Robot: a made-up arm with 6 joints. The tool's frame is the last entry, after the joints.
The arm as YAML. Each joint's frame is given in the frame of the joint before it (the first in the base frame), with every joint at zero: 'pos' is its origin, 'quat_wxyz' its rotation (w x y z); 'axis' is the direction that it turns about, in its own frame. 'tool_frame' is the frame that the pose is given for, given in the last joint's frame.
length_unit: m
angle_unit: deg
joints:
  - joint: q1
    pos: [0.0, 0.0, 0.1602]
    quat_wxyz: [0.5, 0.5, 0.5, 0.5]
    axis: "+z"
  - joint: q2
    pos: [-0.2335, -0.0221, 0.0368]
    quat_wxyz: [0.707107, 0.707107, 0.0, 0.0]
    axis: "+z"
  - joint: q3
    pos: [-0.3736, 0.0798, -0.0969]
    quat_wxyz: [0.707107, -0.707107, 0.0, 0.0]
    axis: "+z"
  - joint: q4
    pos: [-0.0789, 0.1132, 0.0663]
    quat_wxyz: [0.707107, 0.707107, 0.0, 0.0]
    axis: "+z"
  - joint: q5
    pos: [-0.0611, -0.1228, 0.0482]
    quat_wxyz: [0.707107, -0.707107, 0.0, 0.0]
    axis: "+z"
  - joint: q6
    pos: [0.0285, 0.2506, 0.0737]
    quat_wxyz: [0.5, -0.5, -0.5, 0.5]
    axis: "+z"
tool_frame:
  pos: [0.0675, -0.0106, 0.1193]
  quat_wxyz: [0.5, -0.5, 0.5, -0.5]
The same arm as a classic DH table. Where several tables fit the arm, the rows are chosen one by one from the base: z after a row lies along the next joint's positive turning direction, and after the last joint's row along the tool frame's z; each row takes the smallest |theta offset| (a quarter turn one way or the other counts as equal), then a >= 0, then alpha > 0; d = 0 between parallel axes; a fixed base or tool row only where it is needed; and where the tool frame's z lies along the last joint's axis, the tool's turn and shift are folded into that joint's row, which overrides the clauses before.
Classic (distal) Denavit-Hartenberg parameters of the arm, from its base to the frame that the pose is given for. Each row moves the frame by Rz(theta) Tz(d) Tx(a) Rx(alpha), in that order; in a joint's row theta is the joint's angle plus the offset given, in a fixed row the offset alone. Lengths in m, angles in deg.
base (fixed): d 0.1602  theta0 90  a 0  alpha 90
q1: d 0.0368  theta0 0  a -0.2335  alpha 90
q2: d -0.0748  theta0 0  a -0.3736  alpha -90
q3: d 0.1461  theta0 0  a -0.0789  alpha 90
q4: d -0.065  theta0 0  a -0.0611  alpha -90
q5: d -0.0491  theta0 90  a 0.2506  alpha -90
q6: d 0.0908  theta0 -90  a 0.0106  alpha -90
tool (fixed): d 0.0675  theta0 0  a 0  alpha 0

